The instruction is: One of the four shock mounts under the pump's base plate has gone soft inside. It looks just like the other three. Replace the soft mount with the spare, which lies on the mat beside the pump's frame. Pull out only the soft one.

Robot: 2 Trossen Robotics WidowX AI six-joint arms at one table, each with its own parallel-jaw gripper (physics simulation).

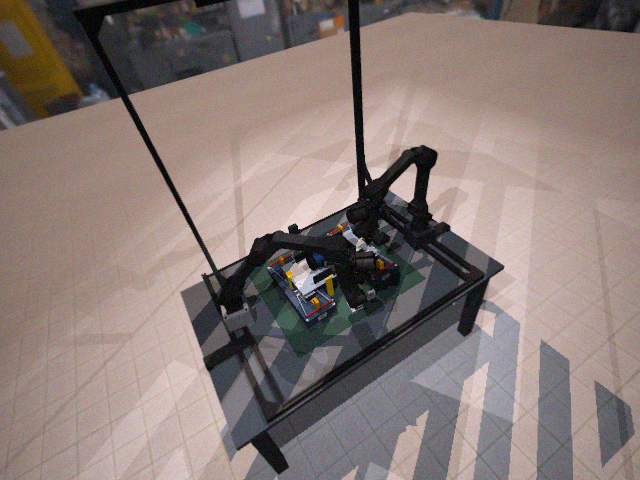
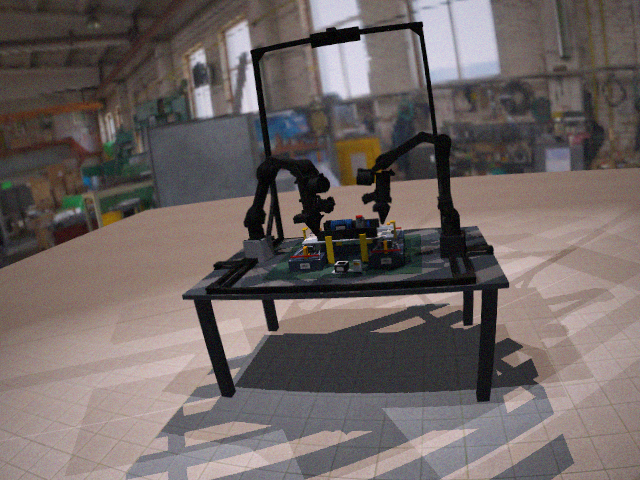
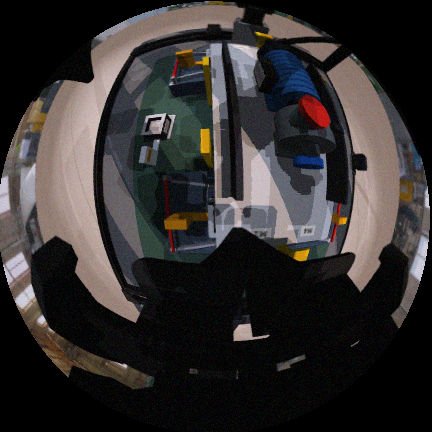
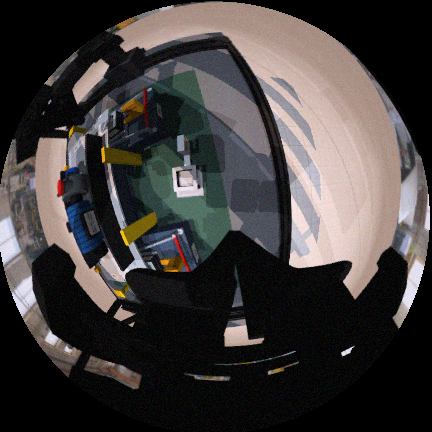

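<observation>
The pump (image 1: 315, 260) (image 2: 344, 224) (image 3: 287, 80) (image 4: 80, 225), with a blue motor and a red cap, sits on a pale base plate (image 1: 306, 278) (image 3: 257, 177). The plate rests on a dark blue frame (image 1: 318, 311) (image 2: 304, 262) (image 3: 189, 193) with yellow tabs at its corners. The mounts under the plate are mostly hidden. The spare mount (image 2: 341, 267) (image 3: 157, 125) (image 4: 187, 181), a small white-edged block, lies on the green mat (image 1: 294, 329) (image 2: 413, 257) (image 3: 183, 116) (image 4: 197, 217) beside the frame. My left gripper (image 1: 377, 238) (image 2: 383, 214) (image 3: 236, 232) is shut and empty above the plate's end. My right gripper (image 1: 356, 295) (image 2: 316, 230) (image 4: 233, 235) is shut and empty above the frame's front edge.
A small grey piece (image 3: 148, 155) (image 4: 181, 142) lies on the mat next to the spare. Two tall yellow posts (image 2: 330, 250) (image 2: 363, 247) stand along the frame's front. The black gantry (image 1: 355, 95) (image 2: 261, 119) rises from the dark table (image 1: 461, 257) (image 2: 347, 286).
</observation>
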